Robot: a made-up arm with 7 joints. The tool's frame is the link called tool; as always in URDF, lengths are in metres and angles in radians.
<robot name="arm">
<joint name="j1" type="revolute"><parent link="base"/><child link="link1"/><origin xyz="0 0 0.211" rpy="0 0 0"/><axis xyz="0 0 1"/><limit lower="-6.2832" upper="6.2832" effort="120" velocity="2.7"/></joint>
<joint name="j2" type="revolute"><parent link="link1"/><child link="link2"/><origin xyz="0 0 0" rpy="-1.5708 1.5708 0"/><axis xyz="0 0 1"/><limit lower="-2.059" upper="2.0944" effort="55" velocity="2.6"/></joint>
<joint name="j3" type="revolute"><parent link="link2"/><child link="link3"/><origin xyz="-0.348 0 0" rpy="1.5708 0 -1.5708"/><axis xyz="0 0 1"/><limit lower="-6.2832" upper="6.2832" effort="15" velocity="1.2"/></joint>
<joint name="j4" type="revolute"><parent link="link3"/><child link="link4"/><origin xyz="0.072 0 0" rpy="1.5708 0 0"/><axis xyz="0 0 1"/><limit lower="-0.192" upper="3.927" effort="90" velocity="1"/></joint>
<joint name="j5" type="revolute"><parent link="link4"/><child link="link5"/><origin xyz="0.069 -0.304 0" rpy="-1.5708 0 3.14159"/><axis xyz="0 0 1"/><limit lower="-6.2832" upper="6.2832" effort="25" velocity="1.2"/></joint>
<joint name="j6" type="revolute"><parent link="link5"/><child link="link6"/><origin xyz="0 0 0" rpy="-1.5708 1.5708 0"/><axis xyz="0 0 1"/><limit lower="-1.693" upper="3.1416" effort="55" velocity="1.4"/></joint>
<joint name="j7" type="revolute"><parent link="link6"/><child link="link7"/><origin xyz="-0.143 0.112 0" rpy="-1.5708 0 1.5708"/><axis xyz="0 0 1"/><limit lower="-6.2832" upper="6.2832" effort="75" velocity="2.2"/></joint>
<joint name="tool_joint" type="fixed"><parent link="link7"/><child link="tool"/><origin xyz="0 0 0" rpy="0 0 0"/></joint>
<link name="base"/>
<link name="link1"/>
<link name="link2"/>
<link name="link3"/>
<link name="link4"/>
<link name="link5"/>
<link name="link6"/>
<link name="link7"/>
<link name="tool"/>
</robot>
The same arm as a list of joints. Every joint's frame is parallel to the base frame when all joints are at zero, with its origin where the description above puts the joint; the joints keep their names.
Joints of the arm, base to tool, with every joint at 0 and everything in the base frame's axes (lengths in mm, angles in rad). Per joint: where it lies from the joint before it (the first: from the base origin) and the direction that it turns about. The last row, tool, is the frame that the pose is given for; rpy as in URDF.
j1: xyz 0 0 211 axis +z
j2: xyz 0 0 0 axis +y
j3: xyz 0 0 348 axis +z
j4: xyz 72 0 0 axis -y
j5: xyz 69 0 -304 axis -z
j6: xyz 0 0 0 axis +y
j7: xyz 112 0 -143 axis -z
tool: xyz 0 0 0 rpy -3.1416 0 0
Joint limits (rad, base to tool): -6.2832..6.2832 -2.059..2.0944 -6.2832..6.2832 -0.192..3.927 -6.2832..6.2832 -1.693..3.1416 -6.2832..6.2832

